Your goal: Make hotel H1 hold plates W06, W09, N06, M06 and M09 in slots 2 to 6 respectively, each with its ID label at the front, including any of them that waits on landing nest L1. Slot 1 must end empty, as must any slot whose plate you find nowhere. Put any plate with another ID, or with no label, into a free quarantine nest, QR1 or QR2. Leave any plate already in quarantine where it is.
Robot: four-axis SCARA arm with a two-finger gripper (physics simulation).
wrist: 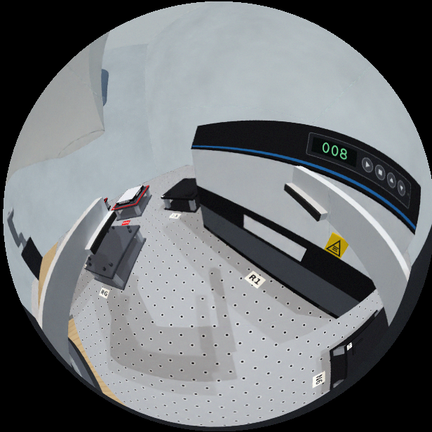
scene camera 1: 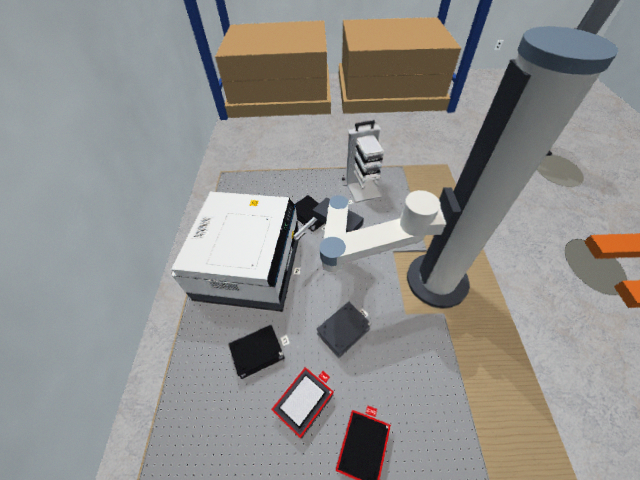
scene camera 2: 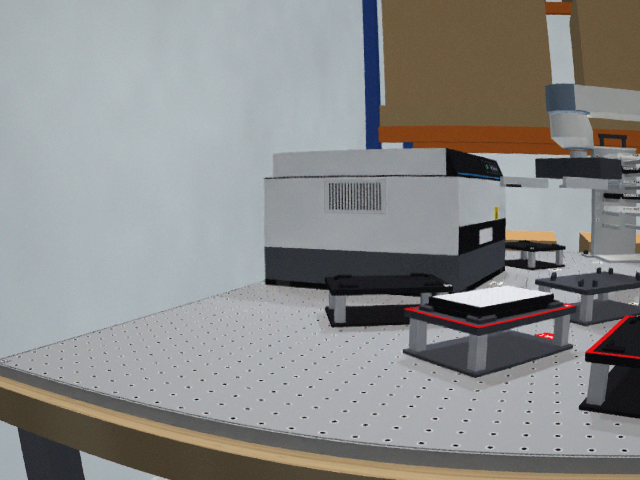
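Seen in the pictures: gripper, fingertip midpoint: [scene camera 1: 311,248] [scene camera 2: 531,181]; arm's base at its link origin: [scene camera 1: 436,280].
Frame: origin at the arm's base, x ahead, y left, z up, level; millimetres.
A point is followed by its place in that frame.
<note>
My gripper [scene camera 1: 311,246] {x 517, y -34, z 209 mm} [scene camera 2: 532,182] {x 517, y -34, z 209 mm} [wrist: 193,187] is open, with nothing between its fingers, high over the bench before the white device's front. Hotel H1 [scene camera 1: 351,155] {x 323, y -585, z 204 mm} [scene camera 2: 612,227] {x 287, y -505, z 102 mm} stands at the back, holding several plates [scene camera 1: 369,146] {x 254, y -519, z 300 mm}; their IDs are too small to read. Landing nest L1 [scene camera 1: 256,351] {x 714, y 293, z 63 mm} [scene camera 2: 387,284] {x 711, y 310, z 63 mm} [wrist: 182,189] is black and bare. Red-rimmed QR1 [scene camera 1: 286,422] {x 600, y 509, z 63 mm} [scene camera 2: 478,353] {x 557, y 542, z 36 mm} bears a white-topped plate [scene camera 1: 302,400] {x 551, y 451, z 77 mm} [scene camera 2: 491,298] {x 553, y 471, z 77 mm} [wrist: 131,194]; its label is unreadable. Red-rimmed QR2 [scene camera 1: 363,445] {x 372, y 572, z 62 mm} [scene camera 2: 622,338] {x 416, y 580, z 63 mm} shows no plate; scene camera 2 cuts it off.
The white device [scene camera 1: 237,240] {x 782, y -44, z 259 mm} [scene camera 2: 361,227] {x 814, y 98, z 125 mm} [wrist: 240,172] displays 008 and stands beside tag R1 [wrist: 254,279]. The grey RG nest [scene camera 1: 342,329] {x 412, y 222, z 63 mm} [scene camera 2: 589,282] {x 421, y 241, z 63 mm} [wrist: 117,242] bears no plate. A black nest [scene camera 1: 305,206] {x 553, y -390, z 62 mm} [scene camera 2: 535,246] {x 510, y -296, z 65 mm} stands behind the gripper. The arm's column [scene camera 1: 475,186] {x 66, y 36, z 565 mm} rises at the right.
</note>
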